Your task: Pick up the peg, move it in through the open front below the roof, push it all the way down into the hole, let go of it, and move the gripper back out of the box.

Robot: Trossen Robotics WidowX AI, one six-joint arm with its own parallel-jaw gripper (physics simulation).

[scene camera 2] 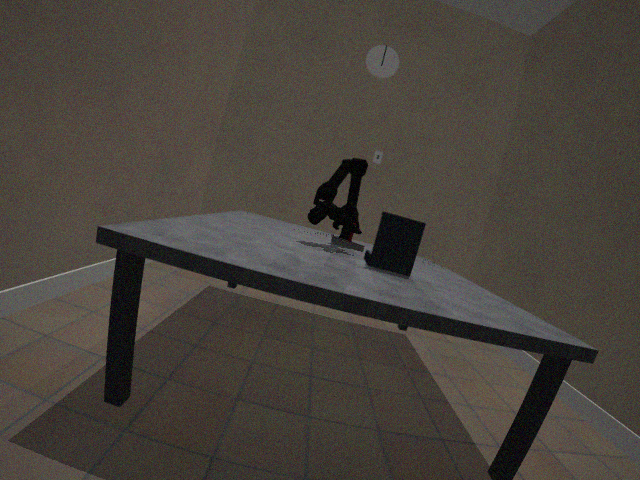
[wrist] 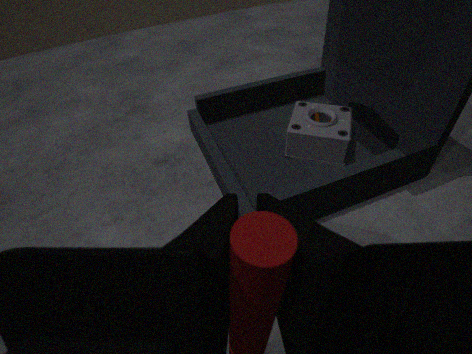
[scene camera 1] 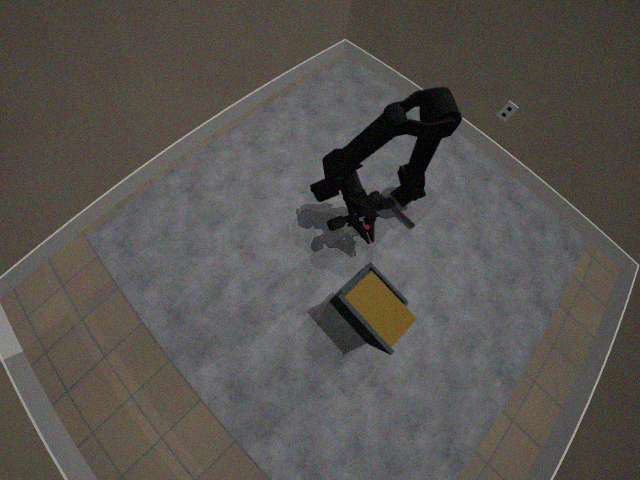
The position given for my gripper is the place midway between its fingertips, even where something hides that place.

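My gripper (scene camera 1: 371,243) and (wrist: 246,204) is carrying a red peg, and it touches nothing else. There's a dark box (wrist: 253,144) that I can see as well.
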